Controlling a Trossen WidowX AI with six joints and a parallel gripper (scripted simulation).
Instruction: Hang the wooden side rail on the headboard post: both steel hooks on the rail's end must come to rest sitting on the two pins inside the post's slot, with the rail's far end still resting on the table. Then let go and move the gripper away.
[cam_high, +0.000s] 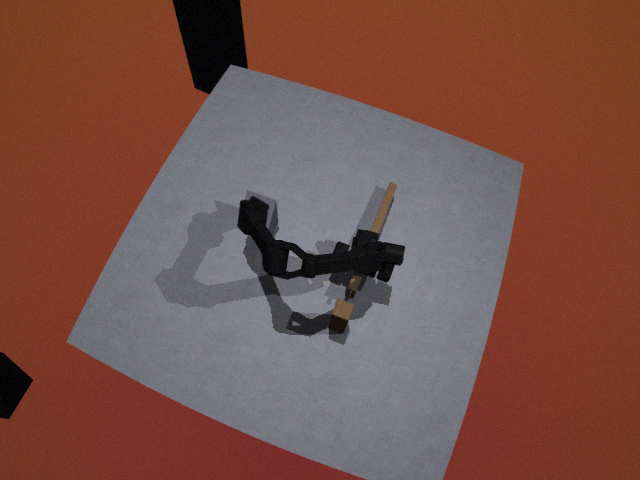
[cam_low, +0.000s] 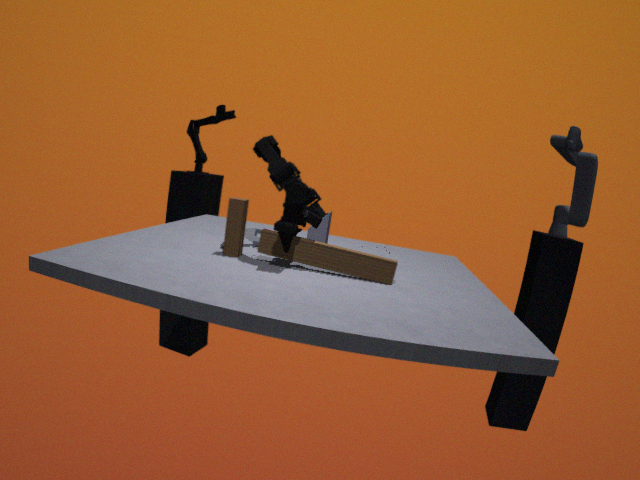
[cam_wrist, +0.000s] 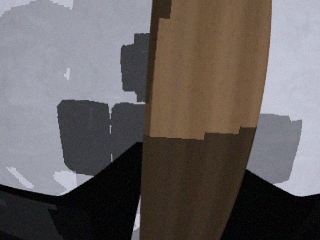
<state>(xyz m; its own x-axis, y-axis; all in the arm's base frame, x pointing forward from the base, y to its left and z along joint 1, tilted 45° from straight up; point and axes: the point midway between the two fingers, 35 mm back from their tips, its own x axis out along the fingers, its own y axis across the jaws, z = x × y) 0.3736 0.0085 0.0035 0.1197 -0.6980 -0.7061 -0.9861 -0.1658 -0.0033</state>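
Right now my gripper tip is 2 cm short of the wooden headboard post, 17 cm to the left of it and 4 cm below it.
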